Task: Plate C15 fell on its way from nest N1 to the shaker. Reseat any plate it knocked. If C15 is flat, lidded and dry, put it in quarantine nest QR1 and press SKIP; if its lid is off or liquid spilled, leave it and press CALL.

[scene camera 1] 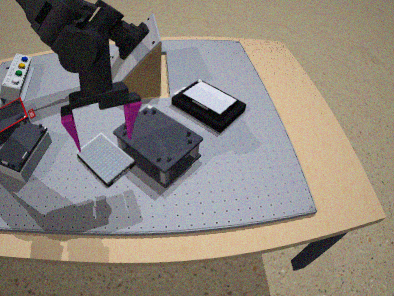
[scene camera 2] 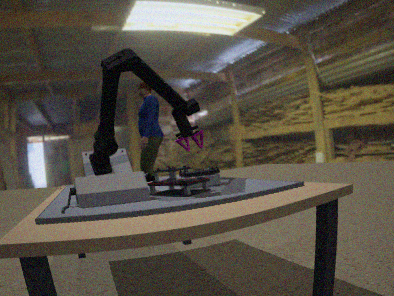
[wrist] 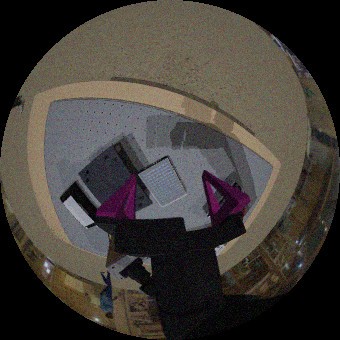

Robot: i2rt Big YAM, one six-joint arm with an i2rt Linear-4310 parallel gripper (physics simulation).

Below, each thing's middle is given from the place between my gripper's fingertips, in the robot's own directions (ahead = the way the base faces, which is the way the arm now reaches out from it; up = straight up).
Right now the shaker [scene camera 1: 31,141] is 140 mm behind my hand, 240 mm to the right of it and 110 mm below it. The rest, counted from my hand: white-topped plate [scene camera 1: 213,101] (200 mm behind, 280 mm to the left, 110 mm below).
